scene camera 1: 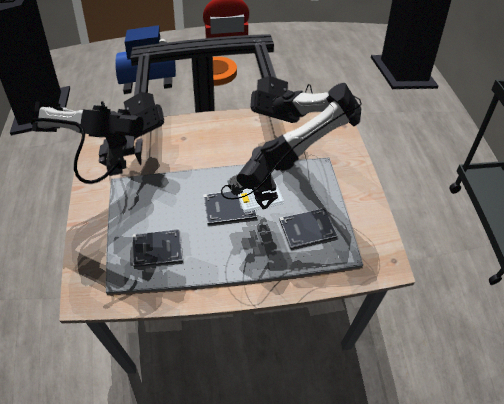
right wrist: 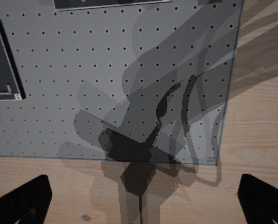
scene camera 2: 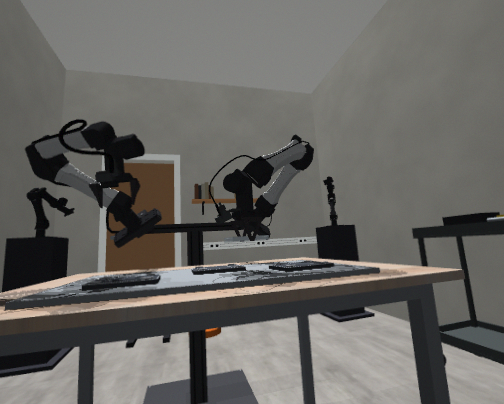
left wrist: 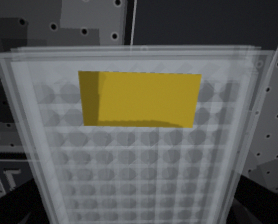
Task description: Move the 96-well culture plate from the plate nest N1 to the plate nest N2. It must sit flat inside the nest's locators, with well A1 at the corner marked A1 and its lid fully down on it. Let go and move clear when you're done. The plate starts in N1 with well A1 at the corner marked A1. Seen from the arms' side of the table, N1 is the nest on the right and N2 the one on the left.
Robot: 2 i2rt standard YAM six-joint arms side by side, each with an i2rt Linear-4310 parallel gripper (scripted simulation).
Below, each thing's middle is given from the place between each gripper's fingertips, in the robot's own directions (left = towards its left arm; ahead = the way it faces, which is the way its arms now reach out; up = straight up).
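Scene:
From my right hand, the nest N2 (scene camera 1: pixel 310 231) is 17 cm ahead, 55 cm to the left and 23 cm below, and the plate nest (scene camera 1: pixel 230 209) is 4 cm ahead, 31 cm to the left and 23 cm below. As for the nest N1 (scene camera 1: pixel 156 247), my right gripper is 6 cm to the right of it, 16 cm short of it and 23 cm above it.
If you go by my left hand (scene camera 2: pixel 247 241) instead, the nest N1 is 8 cm ahead of it, 35 cm to the right and 9 cm below. The plate nest is 5 cm behind my left hand, 9 cm to the right of it and 9 cm below it, and the nest N2 is 15 cm to the left of that same left hand, 8 cm ahead of it and 9 cm below it.

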